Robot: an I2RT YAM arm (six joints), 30 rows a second.
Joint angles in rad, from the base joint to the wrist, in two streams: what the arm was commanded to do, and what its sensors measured. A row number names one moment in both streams.
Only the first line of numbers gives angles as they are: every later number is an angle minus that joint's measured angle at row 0.
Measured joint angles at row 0:
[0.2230, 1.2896, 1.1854, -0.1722, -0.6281, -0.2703]
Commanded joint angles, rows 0 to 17:
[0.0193, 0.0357, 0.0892, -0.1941, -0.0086, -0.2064]
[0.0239, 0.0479, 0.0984, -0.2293, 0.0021, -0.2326]
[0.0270, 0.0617, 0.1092, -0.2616, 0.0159, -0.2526]
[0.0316, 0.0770, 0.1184, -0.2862, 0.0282, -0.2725]
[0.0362, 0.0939, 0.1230, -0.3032, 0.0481, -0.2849]
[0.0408, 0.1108, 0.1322, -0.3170, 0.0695, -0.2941]
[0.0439, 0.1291, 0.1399, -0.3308, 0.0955, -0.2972]
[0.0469, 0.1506, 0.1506, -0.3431, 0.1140, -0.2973]
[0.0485, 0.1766, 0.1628, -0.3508, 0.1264, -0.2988]
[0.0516, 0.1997, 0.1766, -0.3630, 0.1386, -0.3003]
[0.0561, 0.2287, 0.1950, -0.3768, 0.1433, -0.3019]
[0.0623, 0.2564, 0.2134, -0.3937, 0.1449, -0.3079]
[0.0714, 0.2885, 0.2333, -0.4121, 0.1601, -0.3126]
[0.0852, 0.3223, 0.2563, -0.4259, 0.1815, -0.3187]
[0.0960, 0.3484, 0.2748, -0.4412, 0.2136, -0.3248]
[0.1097, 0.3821, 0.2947, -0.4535, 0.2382, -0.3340]
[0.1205, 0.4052, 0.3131, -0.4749, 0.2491, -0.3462]
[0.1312, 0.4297, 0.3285, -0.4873, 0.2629, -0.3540]
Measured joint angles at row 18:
[0.0862, 0.3635, 0.2407, -0.3945, 0.1785, -0.2926]
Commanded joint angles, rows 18 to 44:
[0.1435, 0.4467, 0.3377, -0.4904, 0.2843, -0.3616]
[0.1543, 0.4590, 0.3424, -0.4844, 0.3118, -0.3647]
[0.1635, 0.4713, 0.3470, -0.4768, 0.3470, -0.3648]
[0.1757, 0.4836, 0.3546, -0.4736, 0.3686, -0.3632]
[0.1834, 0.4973, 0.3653, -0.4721, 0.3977, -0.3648]
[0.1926, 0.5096, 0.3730, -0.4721, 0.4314, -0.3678]
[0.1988, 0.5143, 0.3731, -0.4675, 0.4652, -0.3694]
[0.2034, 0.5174, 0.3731, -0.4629, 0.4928, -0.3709]
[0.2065, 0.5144, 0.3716, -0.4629, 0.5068, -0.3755]
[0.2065, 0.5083, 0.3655, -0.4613, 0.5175, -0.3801]
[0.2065, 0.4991, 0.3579, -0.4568, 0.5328, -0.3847]
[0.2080, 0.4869, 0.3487, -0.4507, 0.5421, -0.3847]
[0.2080, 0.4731, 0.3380, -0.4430, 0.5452, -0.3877]
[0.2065, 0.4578, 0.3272, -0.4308, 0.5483, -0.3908]
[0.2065, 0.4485, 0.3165, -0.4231, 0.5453, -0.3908]
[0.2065, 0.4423, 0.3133, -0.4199, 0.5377, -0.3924]
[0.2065, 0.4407, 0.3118, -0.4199, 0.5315, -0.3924]
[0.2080, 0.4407, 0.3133, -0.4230, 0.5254, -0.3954]
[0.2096, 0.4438, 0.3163, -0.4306, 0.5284, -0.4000]
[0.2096, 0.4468, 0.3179, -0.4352, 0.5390, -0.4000]
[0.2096, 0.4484, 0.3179, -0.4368, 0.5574, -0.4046]
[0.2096, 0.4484, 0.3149, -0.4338, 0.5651, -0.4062]
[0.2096, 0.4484, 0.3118, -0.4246, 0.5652, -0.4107]
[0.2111, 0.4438, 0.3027, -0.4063, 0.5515, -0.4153]
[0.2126, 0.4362, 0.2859, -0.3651, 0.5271, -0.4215]
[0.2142, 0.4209, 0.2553, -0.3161, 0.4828, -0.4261]
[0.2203, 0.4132, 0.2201, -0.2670, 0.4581, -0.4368]
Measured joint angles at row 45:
[0.2079, 0.4925, 0.2942, -0.4059, 0.5272, -0.3967]
